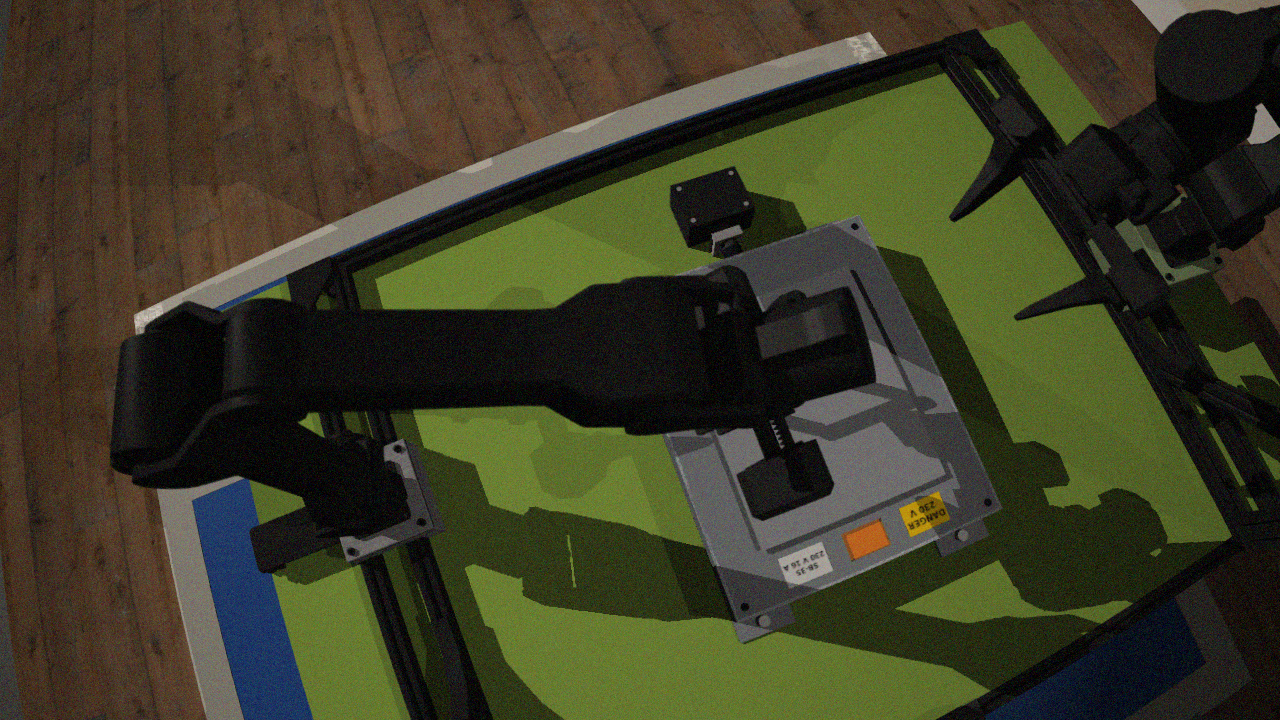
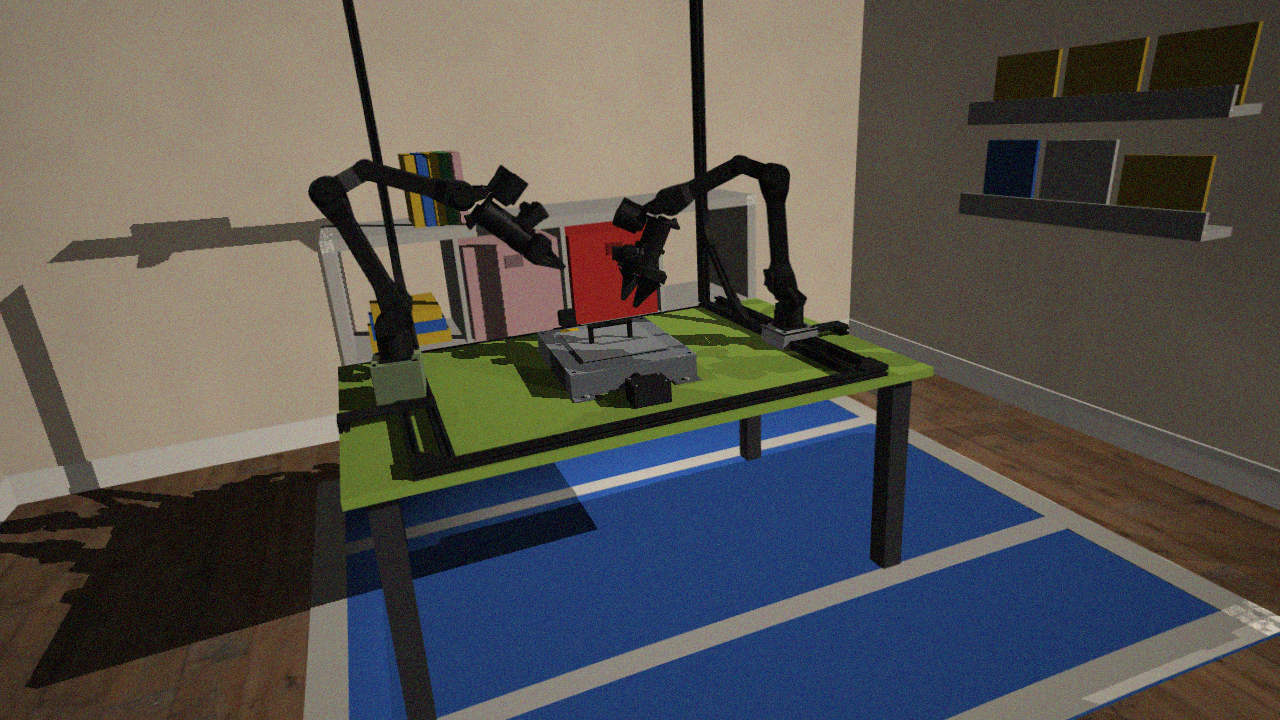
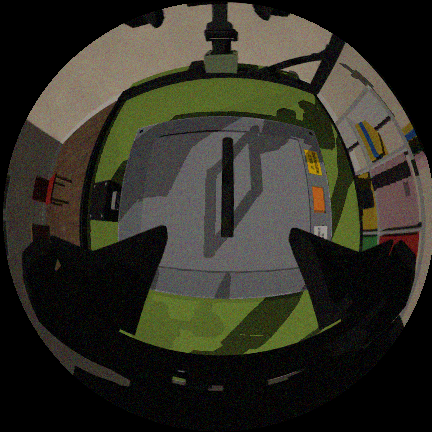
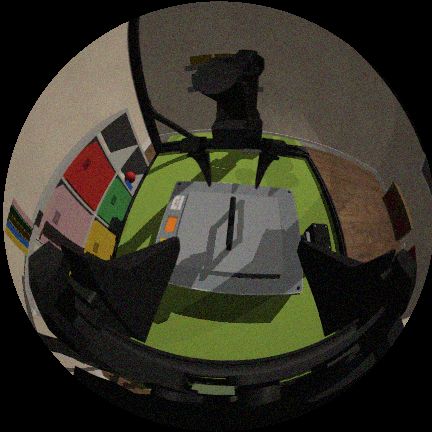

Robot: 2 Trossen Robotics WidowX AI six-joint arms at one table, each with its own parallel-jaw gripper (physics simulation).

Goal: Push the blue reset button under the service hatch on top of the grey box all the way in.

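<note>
The grey box (image 1: 973, 479) (image 2: 586, 383) (image 3: 135, 220) (image 4: 288, 220) stands mid-table. Its service hatch (image 1: 895, 465) (image 3: 275, 225) (image 4: 265, 210) lies flat and closed, with a raised black bar handle (image 2: 610, 325) (image 3: 227, 187) (image 4: 231, 222) across it. The blue reset button does not show; the hatch hides what is under it. My left gripper (image 2: 631, 299) (image 3: 230, 233) (image 4: 232, 186) is open and empty, pointing down above the box, clear of the handle. My right gripper (image 1: 985, 267) (image 2: 562, 265) (image 4: 241, 245) is open and empty, raised beside the box.
A small black block with a connector (image 1: 711, 205) (image 2: 648, 389) (image 3: 104, 201) (image 4: 319, 236) is beside the box. White (image 1: 805, 565), orange (image 1: 866, 540) and yellow (image 1: 923, 513) labels lie along one box edge. Black rails (image 2: 572, 428) frame the green table (image 2: 483, 402).
</note>
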